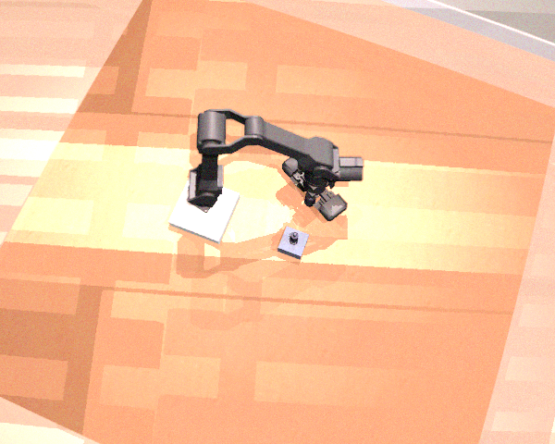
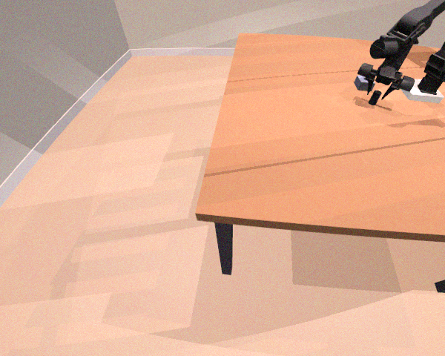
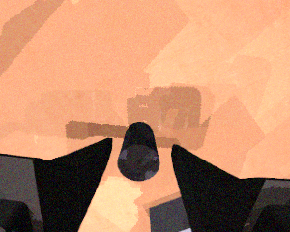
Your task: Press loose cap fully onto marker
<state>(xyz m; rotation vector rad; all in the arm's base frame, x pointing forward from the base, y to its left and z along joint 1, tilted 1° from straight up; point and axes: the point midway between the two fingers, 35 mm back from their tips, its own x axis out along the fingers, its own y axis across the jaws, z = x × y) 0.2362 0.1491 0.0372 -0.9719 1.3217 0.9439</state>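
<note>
Right now the marker cap is right at my gripper tip. Round my gripper tip: holder block (20 mm ahead, 130 mm to the right, 10 mm below).
</note>
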